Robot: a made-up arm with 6 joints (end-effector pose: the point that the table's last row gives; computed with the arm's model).
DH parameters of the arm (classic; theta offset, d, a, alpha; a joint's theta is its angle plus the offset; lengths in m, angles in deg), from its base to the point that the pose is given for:
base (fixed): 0 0.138 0 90
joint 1: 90 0.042 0.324 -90
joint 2: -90 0.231 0.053 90
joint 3: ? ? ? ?
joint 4: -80.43 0 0.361 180
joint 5: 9.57 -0.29 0.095 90
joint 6: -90 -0.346 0.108 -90
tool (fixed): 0 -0.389 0 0
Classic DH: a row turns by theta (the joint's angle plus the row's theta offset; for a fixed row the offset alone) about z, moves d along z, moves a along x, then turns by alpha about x.
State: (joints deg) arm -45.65 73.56 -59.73 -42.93 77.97 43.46
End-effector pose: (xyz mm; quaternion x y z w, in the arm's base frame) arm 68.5 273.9 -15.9 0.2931 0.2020 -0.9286 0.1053
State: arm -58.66 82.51 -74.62 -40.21 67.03 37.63
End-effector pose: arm -152.1 180.4 55.4 0.0878 0.1400 -0.9853 0.0428
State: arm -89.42 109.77 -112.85 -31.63 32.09 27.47
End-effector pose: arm -106.0 -122.7 685.3 -0.3645 -0.2956 -0.8718 0.1408
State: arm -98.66 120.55 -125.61 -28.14 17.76 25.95
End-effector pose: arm 148.4 -115.0 844.9 -0.4153 -0.4663 -0.7306 0.2763
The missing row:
joint 3: 0 -0.132 0.003 90
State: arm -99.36 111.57 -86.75 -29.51 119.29 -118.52
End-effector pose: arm 444.4 140.9 224.3 -0.6559 -0.3725 0.5493 0.3596
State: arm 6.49 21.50 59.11 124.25 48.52 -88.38
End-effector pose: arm -471.5 -11.3 627.1 0.5084 0.2279 0.0714 0.8274
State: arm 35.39 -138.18 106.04 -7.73 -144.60 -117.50
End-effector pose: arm -458.9 -557.1 -210.9 -0.8717 0.2845 -0.2077 0.3406
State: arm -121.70 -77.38 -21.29 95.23 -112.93 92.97
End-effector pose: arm -365.2 199.8 -337.3 0.1037 0.0314 0.5905 0.7997
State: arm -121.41 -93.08 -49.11 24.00 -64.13 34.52
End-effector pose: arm 472.2 -834.7 -363.4 0.5957 -0.0196 -0.8030 0.0054
